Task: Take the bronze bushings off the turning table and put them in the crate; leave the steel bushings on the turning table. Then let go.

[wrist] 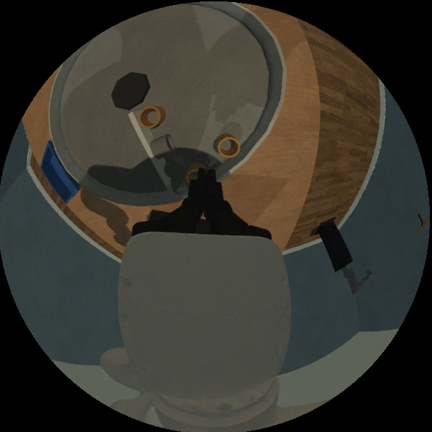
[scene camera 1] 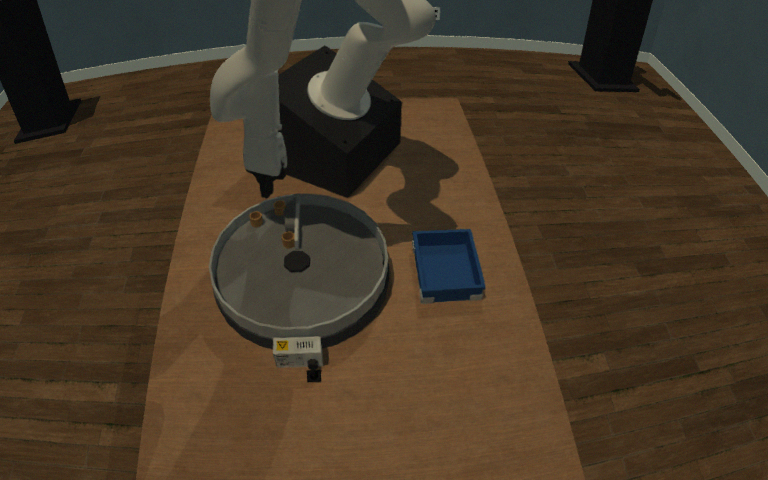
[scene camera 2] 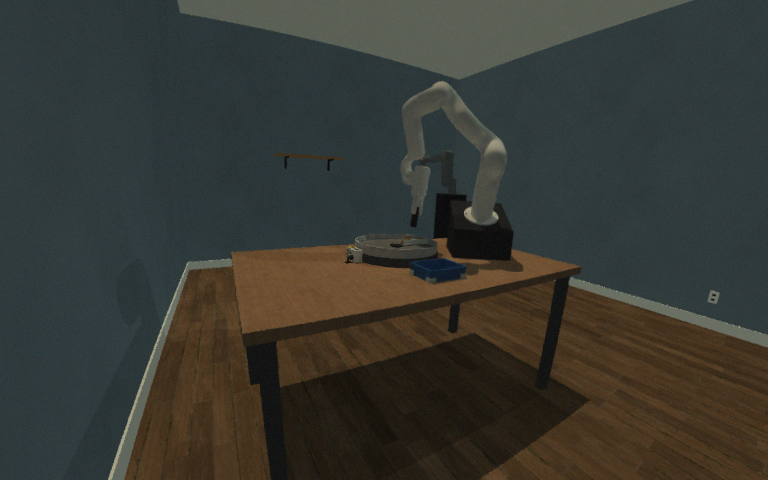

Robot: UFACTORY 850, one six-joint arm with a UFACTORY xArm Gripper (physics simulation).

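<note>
One bronze bushing stands by the divider's inner end on the grey turning table. A second bronze bushing stands near the rim. A third bronze bushing stands between that one and the divider, partly behind my fingers in the wrist view. A grey steel bushing lies against the divider; darker shapes beside it in shadow are unclear. My gripper is shut and empty, above the table's rim. The blue crate shows no bushing inside.
The upright divider runs inward from the turning table's rim toward the black hub. The raised rim surrounds the disc. A white control box stands at its front. The black robot base stands behind.
</note>
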